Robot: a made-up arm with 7 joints. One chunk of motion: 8 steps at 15 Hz.
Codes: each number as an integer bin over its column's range. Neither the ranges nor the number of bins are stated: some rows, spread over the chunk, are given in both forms.
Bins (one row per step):
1: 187 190 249 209 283 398 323
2: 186 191 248 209 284 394 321
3: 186 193 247 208 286 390 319
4: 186 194 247 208 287 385 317
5: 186 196 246 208 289 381 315
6: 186 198 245 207 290 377 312
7: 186 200 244 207 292 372 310
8: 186 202 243 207 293 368 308
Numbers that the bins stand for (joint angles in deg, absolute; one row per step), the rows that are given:
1: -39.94 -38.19 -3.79 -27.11 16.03 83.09 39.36
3: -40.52 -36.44 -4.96 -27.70 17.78 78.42 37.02
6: -40.52 -33.53 -6.12 -28.28 20.12 70.84 32.94
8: -40.52 -31.19 -7.29 -28.28 21.86 65.59 30.61
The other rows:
2: -40.52 -37.61 -4.37 -27.11 16.62 80.75 38.19
4: -40.52 -35.86 -4.96 -27.70 18.37 75.51 35.86
5: -40.52 -34.69 -5.54 -27.70 19.53 73.17 34.69
7: -40.52 -32.36 -6.71 -28.28 21.28 67.93 31.78

